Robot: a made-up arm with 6 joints. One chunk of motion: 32 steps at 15 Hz.
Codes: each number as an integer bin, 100 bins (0 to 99) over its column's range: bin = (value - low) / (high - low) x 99, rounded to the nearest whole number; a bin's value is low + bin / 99 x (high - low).
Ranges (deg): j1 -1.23..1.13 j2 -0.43..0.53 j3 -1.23..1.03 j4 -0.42..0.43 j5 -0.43..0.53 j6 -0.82..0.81
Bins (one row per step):
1: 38 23 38 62 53 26
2: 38 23 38 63 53 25
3: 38 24 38 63 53 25
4: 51 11 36 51 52 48
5: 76 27 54 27 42 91
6: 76 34 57 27 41 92
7: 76 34 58 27 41 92
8: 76 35 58 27 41 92
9: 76 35 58 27 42 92
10: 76 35 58 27 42 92
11: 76 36 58 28 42 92
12: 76 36 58 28 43 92
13: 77 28 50 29 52 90
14: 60 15 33 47 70 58
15: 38 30 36 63 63 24
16: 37 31 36 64 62 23
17: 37 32 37 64 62 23
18: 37 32 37 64 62 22
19: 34 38 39 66 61 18
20: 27 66 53 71 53 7
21: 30 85 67 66 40 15
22: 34 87 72 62 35 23
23: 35 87 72 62 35 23
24: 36 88 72 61 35 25
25: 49 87 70 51 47 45
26: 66 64 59 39 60 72
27: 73 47 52 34 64 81
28: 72 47 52 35 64 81
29: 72 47 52 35 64 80
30: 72 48 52 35 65 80
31: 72 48 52 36 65 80
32: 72 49 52 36 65 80
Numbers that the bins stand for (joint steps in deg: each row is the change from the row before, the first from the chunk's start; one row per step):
1: -0.324 -0.207 -0.363 0.112 0.084 -0.392
2: -0.324 -0.207 -0.363 0.121 0.084 -0.408
3: -0.324 -0.197 -0.363 0.121 0.084 -0.408
4: -0.014 -0.323 -0.408 0.018 0.074 -0.030
5: 0.582 -0.168 0.003 -0.188 -0.023 0.678
6: 0.582 -0.100 0.071 -0.188 -0.032 0.695
7: 0.582 -0.100 0.094 -0.188 -0.032 0.695
8: 0.582 -0.091 0.094 -0.188 -0.032 0.695
9: 0.582 -0.091 0.094 -0.188 -0.023 0.695
10: 0.582 -0.091 0.094 -0.188 -0.023 0.695
11: 0.582 -0.081 0.094 -0.180 -0.023 0.695
12: 0.582 -0.081 0.094 -0.180 -0.013 0.695
13: 0.606 -0.158 -0.089 -0.171 0.074 0.662
14: 0.200 -0.285 -0.477 -0.016 0.249 0.135
15: -0.324 -0.139 -0.408 0.121 0.181 -0.425
16: -0.348 -0.129 -0.408 0.129 0.171 -0.441
17: -0.348 -0.120 -0.385 0.129 0.171 -0.441
18: -0.348 -0.120 -0.385 0.129 0.171 -0.458
19: -0.419 -0.062 -0.340 0.147 0.162 -0.524
20: -0.586 0.210 -0.020 0.190 0.084 -0.705
21: -0.515 0.394 0.299 0.147 -0.042 -0.573
22: -0.419 0.414 0.414 0.112 -0.091 -0.441
23: -0.396 0.414 0.414 0.112 -0.091 -0.441
24: -0.372 0.423 0.414 0.104 -0.091 -0.408
25: -0.062 0.414 0.368 0.018 0.026 -0.079
26: 0.343 0.191 0.117 -0.085 0.152 0.365
27: 0.510 0.026 -0.043 -0.128 0.191 0.514
28: 0.486 0.026 -0.043 -0.119 0.191 0.514
29: 0.486 0.026 -0.043 -0.119 0.191 0.497
30: 0.486 0.035 -0.043 -0.119 0.200 0.497
31: 0.486 0.035 -0.043 -0.111 0.200 0.497
32: 0.486 0.045 -0.043 -0.111 0.200 0.497

